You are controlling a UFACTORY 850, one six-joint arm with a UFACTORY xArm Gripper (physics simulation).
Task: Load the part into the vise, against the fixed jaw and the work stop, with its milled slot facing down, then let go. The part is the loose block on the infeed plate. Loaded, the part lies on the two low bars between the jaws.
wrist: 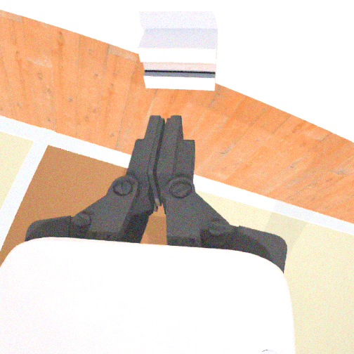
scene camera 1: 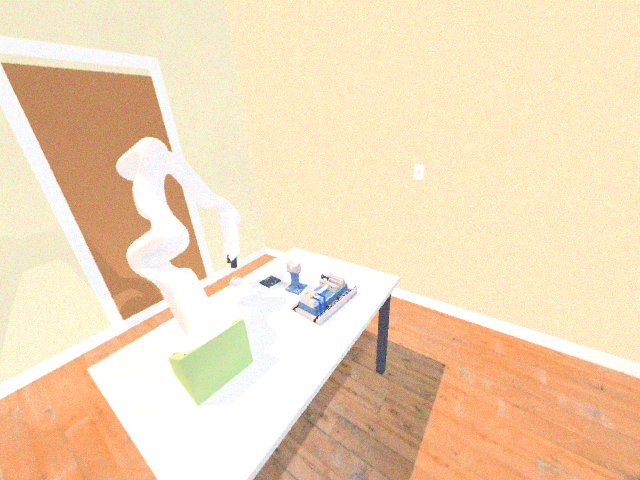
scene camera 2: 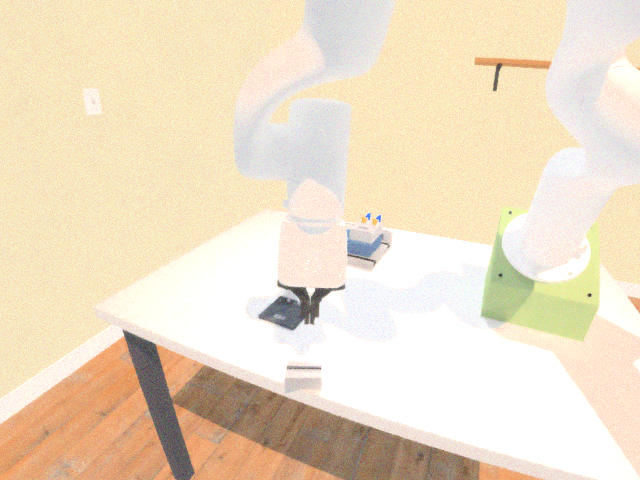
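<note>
The part, a pale block, sits at the table's edge. Its milled slot shows as a dark line along an upper face in scene camera 2 and across the side seen in the wrist view. My gripper is shut and empty, fingertips together, above the table and apart from the block. The vise, with a blue body and pale jaws, stands across the table, partly hidden by the arm in scene camera 2. Its low bars and work stop cannot be made out clearly.
A dark flat plate lies near the gripper. A blue stand with a pale top stands between that plate and the vise. The arm's green base block is at the other end of the table.
</note>
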